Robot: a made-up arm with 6 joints. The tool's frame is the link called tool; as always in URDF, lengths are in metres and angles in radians. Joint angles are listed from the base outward. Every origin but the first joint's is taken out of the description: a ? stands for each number. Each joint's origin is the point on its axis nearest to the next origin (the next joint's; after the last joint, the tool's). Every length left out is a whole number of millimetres.
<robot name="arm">
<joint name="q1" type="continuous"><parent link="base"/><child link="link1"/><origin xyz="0.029 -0.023 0.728"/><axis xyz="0 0 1"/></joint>
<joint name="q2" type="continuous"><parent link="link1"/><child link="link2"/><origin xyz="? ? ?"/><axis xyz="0 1 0"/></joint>
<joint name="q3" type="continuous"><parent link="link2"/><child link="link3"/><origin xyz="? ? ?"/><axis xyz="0 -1 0"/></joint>
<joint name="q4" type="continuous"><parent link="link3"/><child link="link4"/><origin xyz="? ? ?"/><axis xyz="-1 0 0"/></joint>
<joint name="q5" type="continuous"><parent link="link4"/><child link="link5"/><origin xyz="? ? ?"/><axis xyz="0 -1 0"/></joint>
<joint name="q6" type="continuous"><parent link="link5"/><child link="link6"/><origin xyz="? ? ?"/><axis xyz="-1 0 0"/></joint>
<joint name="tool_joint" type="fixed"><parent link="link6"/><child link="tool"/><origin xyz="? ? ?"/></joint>
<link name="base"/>
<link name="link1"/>
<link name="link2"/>
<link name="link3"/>
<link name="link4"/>
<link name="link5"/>
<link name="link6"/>
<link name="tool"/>
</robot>
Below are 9 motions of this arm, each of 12 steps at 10 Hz.
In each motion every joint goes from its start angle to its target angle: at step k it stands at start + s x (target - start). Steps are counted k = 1, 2, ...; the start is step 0. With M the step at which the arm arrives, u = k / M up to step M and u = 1 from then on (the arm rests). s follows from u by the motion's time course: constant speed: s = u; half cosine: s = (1 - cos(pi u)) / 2; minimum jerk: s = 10 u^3 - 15 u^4 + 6 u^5.
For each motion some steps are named. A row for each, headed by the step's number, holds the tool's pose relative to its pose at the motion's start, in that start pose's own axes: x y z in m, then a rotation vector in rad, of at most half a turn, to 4 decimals.
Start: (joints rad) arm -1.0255 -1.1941 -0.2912 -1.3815 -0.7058 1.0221
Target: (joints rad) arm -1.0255 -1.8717 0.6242 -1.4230 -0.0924 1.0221
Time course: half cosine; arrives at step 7
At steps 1, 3, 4, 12:
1: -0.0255 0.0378 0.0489 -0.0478 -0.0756 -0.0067
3: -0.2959 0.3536 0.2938 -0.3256 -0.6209 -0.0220
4: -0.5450 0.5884 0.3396 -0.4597 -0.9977 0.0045
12: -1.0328 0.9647 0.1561 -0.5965 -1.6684 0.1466

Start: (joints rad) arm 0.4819 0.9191 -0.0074 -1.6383 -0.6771 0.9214
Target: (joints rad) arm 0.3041 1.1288 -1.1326 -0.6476 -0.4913 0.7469
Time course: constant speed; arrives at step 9
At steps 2, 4, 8, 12:
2: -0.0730 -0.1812 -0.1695 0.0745 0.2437 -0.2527
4: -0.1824 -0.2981 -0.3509 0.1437 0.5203 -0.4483
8: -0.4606 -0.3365 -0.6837 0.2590 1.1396 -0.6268
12: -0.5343 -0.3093 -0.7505 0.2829 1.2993 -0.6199

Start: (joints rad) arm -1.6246 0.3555 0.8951 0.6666 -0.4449 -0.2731
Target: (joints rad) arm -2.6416 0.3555 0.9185 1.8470 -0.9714 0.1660
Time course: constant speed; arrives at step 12
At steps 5, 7, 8, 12:
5: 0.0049 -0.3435 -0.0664 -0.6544 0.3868 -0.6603
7: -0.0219 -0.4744 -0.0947 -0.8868 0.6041 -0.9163
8: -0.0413 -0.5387 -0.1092 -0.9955 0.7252 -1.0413
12: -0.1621 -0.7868 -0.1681 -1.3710 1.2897 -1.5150

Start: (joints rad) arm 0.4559 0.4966 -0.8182 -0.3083 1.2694 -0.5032
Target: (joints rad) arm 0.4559 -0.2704 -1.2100 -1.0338 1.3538 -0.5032
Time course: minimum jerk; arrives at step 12
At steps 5, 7, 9, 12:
5: -0.1263 0.0419 0.0866 0.1237 -0.2378 -0.1264
7: -0.2464 0.0599 0.1299 0.2514 -0.4351 -0.2397
9: -0.3401 0.0627 0.1420 0.3642 -0.5804 -0.3314
12: -0.3784 0.0612 0.1414 0.4152 -0.6389 -0.3712

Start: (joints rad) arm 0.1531 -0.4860 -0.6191 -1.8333 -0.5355 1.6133
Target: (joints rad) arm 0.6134 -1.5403 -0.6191 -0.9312 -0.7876 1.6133
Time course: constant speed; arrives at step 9
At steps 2, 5, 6, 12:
2: -0.1116 0.0991 0.0833 -0.2849 -0.0825 0.1915
5: -0.3355 0.1998 0.1642 -0.6994 -0.2460 0.3888
6: -0.4213 0.2161 0.1774 -0.8305 -0.3104 0.4264
12: -0.6927 0.2028 0.1691 -1.1845 -0.5256 0.4418

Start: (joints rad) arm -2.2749 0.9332 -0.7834 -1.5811 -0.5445 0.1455
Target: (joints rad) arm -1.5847 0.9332 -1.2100 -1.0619 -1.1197 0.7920
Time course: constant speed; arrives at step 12
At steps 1, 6, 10, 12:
1: 0.0068 -0.0272 -0.0190 -0.1189 0.0528 -0.0760
6: 0.0068 -0.1646 -0.0840 -0.6313 0.3775 -0.4642
10: -0.0304 -0.2636 -0.1052 -0.9088 0.7057 -0.7780
12: -0.0600 -0.3059 -0.1081 -0.9895 0.8875 -0.9316

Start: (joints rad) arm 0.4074 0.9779 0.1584 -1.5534 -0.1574 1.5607
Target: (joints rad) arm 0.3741 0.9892 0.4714 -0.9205 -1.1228 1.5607
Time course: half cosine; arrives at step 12
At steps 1, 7, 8, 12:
1: 0.0008 -0.0026 0.0047 -0.0111 -0.0032 0.0160
7: 0.0152 -0.0867 0.1901 -0.4300 0.0121 0.5418
8: 0.0136 -0.1001 0.2291 -0.5120 0.0460 0.6319
12: 0.0049 -0.1245 0.3103 -0.6731 0.1495 0.8014

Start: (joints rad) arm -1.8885 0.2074 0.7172 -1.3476 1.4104 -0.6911
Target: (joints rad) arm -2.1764 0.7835 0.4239 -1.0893 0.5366 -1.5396
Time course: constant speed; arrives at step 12
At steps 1, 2, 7, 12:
1: 0.0121 -0.0821 0.0485 -0.0097 0.0628 -0.0329
2: 0.0258 -0.1600 0.1022 -0.0206 0.1183 -0.0760
7: 0.1069 -0.4772 0.4371 -0.0847 0.2515 -0.4123
12: 0.1809 -0.6592 0.8474 -0.1380 0.0835 -0.8428

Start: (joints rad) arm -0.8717 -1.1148 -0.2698 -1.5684 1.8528 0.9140
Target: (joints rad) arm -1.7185 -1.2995 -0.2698 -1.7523 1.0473 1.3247
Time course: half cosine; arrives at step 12
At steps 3, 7, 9, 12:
3: -0.0103 -0.0092 0.0215 -0.0181 -0.0261 0.0648
7: -0.0813 -0.0500 0.0705 -0.1165 -0.1680 0.3063
9: -0.1293 -0.0726 0.0748 -0.1882 -0.2645 0.4259
12: -0.1637 -0.0877 0.0695 -0.2455 -0.3379 0.5040

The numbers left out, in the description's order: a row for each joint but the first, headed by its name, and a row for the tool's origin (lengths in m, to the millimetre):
q2: -0.02 0.027 0
q3: 0.027 0 0.827
q4: 0.893 0 0.023
q5: 0 -0.124 -0.013
q6: -0.035 0 0.026
tool: 0 -0.006 0.005

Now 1 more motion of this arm.
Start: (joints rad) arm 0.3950 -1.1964 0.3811 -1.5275 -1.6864 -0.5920
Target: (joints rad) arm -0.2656 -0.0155 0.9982 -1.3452 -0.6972 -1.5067
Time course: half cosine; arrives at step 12
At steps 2, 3, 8, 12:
2: 0.0203 -0.0216 0.0798 0.1035 -0.0838 -0.0053
3: 0.0377 -0.0557 0.1732 0.2215 -0.1870 -0.0070
8: -0.1195 -0.5407 0.7249 0.8800 -1.0736 0.1852
12: -0.3366 -0.7920 0.8043 0.9792 -1.4576 0.3862

